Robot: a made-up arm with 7 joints.
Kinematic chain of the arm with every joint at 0, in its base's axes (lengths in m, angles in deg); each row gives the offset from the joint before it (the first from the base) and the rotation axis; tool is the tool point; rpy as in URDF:
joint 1: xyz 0 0 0.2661 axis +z
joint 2: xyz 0 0 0 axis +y
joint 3: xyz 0 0 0.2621 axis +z
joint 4: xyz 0.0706 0 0 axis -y
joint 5: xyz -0.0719 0 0.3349 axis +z
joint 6: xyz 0 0 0 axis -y
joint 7: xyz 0.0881 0 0 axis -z
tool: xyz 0 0 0 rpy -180 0 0
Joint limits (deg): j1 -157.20..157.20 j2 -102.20..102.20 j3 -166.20..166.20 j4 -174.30..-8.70 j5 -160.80..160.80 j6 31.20..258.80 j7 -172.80..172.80
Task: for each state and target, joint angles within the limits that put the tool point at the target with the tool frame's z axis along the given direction. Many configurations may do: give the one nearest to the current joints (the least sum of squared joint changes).
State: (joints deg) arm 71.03 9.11 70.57 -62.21 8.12 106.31 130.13
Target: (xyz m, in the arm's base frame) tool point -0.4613 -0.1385 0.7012 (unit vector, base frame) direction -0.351 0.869 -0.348
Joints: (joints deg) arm 81.26 -37.04 76.19 -74.24 -19.02 109.89 130.13
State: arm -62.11 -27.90 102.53 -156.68 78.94 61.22 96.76
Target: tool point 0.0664 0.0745 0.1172 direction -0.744 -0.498 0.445
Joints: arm -17.05 -51.67 118.68 -174.30 32.06 39.06 96.76
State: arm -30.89 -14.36 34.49 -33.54 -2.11 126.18 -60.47
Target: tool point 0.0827 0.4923 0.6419 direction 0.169 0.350 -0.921
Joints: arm -26.94 -23.16 89.92 -83.53 22.76 106.90 -60.47
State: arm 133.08 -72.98 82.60 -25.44 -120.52 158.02 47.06
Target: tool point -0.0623 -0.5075 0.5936 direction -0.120 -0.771 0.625
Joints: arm 115.89 -58.98 71.13 -36.14 -157.36 172.49 47.06
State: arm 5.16 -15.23 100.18 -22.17 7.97 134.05 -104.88
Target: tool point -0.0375 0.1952 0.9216 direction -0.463 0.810 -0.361
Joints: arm -12.04 20.29 147.17 -53.53 -20.51 106.45 -104.88
